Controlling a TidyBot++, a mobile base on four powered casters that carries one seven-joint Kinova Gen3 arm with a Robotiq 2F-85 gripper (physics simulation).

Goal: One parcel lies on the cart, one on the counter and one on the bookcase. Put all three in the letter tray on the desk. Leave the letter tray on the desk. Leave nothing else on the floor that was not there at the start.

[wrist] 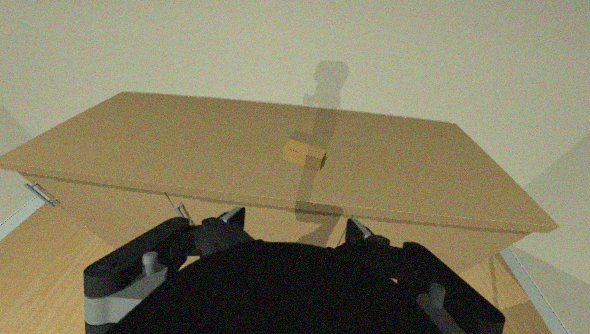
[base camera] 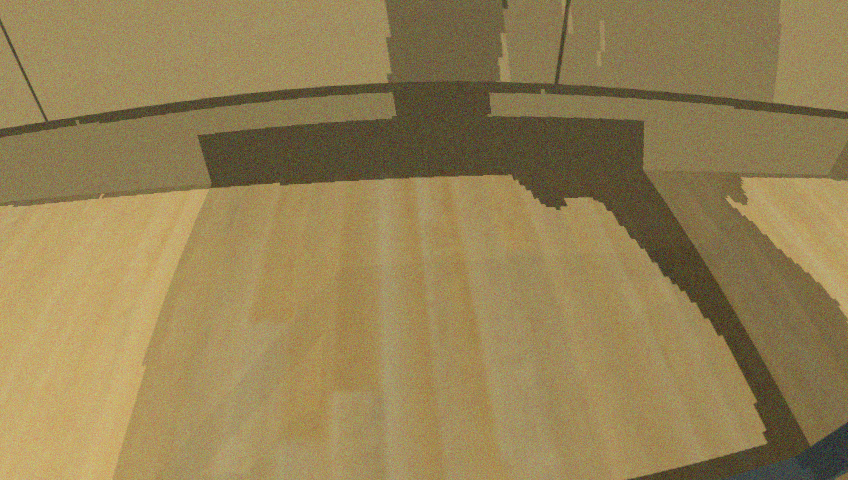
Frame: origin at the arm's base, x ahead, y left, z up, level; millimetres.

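Seen in the pictures: gripper, fingertip midpoint: (wrist: 295, 224).
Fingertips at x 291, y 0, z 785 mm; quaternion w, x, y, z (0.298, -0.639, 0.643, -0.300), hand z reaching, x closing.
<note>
Offsets run from my fingertips to a thing's top centre. "spot": to the spot under its first point. Level surfaces: height alone.
A small orange-brown box-shaped parcel {dx +403, dy -13, dz -219 mm} (wrist: 299, 152) lies on the counter {dz -271 mm} (wrist: 175, 135), a little right of the middle of its top, with the arm's shadow across it. My gripper (wrist: 295, 224) is open and empty. In the wrist view its fingertips show below the parcel, over the counter's front edge, apart from the parcel. The cart, the bookcase, the desk and the letter tray do not show in these views.
In the base camera view the counter's front doors {spot: dx +260, dy +152, dz -982 mm} (base camera: 238, 53) and its base panel {spot: dx +322, dy +406, dz -1127 mm} (base camera: 107, 160) stand close ahead across the floor {dz -1181 mm} (base camera: 357, 297). A wall (wrist: 200, 45) rises behind the counter. Door handles (wrist: 42, 194) stick out on its front.
</note>
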